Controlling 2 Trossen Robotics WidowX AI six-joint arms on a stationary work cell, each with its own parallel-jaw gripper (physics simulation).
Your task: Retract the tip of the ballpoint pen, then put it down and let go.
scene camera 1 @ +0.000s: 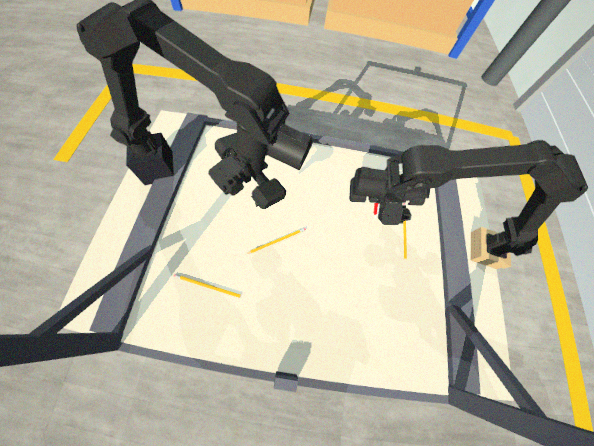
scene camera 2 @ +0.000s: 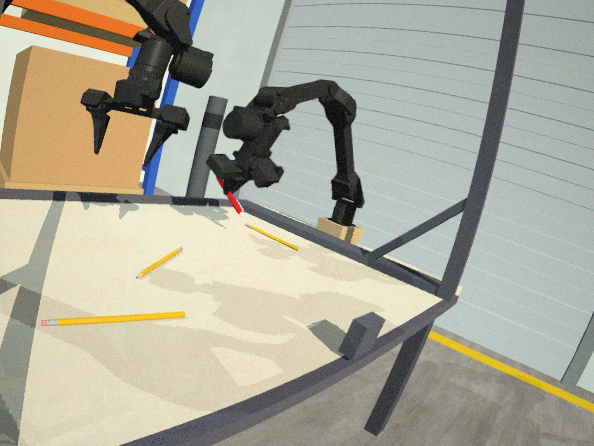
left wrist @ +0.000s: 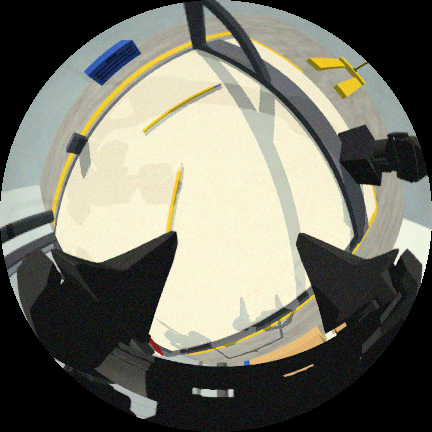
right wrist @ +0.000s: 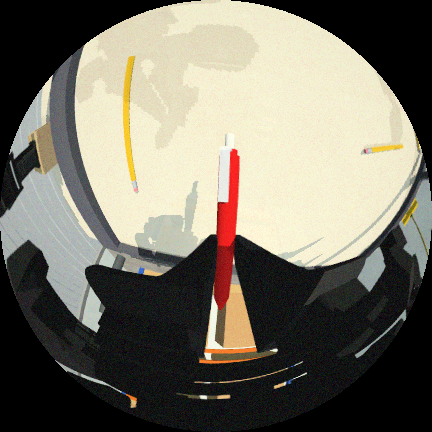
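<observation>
The ballpoint pen is red with a white clip and a white button. My right gripper is shut on its barrel. The pen is tilted, button end down, above the far right part of the table in scene camera 2, apart from its shadow. In the right wrist view the button sticks out beyond the clip and the red cone end lies between the fingers; no tip is seen protruding from it. My left gripper is open and empty, raised above the table's far left part.
Three yellow pencils lie on the table: one in the middle, one at the near left, and one close to the right gripper. A dark frame borders the table.
</observation>
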